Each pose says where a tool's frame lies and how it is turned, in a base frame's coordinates. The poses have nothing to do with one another.
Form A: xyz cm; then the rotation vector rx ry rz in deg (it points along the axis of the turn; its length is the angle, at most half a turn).
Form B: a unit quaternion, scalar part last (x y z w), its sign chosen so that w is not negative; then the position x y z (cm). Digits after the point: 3 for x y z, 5 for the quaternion.
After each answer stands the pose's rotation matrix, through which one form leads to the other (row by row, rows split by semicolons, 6 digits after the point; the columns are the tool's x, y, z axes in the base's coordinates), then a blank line. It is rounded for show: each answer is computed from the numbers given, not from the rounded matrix.
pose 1, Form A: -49.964, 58.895, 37.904, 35.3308, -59.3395, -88.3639
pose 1, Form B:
0.26140, -0.43904, -0.65378, 0.55811, -49.964, 58.895, 37.904
-0.240369 0.500229 -0.831862; -0.959293 0.008476 0.282287; 0.148259 0.865852 0.477828

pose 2, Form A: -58.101, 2.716, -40.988, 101.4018, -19.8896, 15.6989
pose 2, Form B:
0.76720, -0.15048, 0.11878, 0.61208, -58.101, 2.716, -40.988
0.926493 -0.376308 -0.001964; -0.085502 -0.205422 -0.974931; 0.366471 0.903435 -0.222497

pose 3, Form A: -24.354, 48.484, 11.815, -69.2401, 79.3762, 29.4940
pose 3, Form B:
-0.51657, 0.59219, 0.22004, 0.57798, -24.354, 48.484, 11.815
0.201797 -0.866162 0.457211; -0.357449 0.369485 0.857736; -0.911871 -0.336518 -0.235048

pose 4, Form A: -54.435, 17.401, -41.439, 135.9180, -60.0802, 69.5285
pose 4, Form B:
0.82044, -0.36266, 0.41969, 0.13861, -54.435, 17.401, -41.439
0.384667 -0.711428 0.588134; -0.478740 -0.698530 -0.531849; 0.789202 -0.076979 -0.609291

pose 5, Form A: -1.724, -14.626, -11.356, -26.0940, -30.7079, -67.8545
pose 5, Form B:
-0.21013, -0.24729, -0.54643, 0.77208, -1.724, -14.626, -11.356
0.280521 0.947703 -0.152206; -0.739846 0.314513 0.594735; 0.611503 -0.054226 0.789382

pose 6, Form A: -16.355, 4.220, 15.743, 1.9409, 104.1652, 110.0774
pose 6, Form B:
0.01241, 0.66622, 0.70403, 0.24562, -16.355, 4.220, 15.743
-0.879029 -0.329316 0.344760; 0.362397 0.008363 0.931986; -0.309801 0.944183 0.111991

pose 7, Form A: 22.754, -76.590, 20.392, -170.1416, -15.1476, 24.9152
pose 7, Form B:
-0.98359, -0.08757, 0.14403, 0.06434, 22.754, -76.590, 20.392
0.943172 0.153728 -0.294610; 0.190797 -0.976384 0.101343; -0.272074 -0.151794 -0.950229

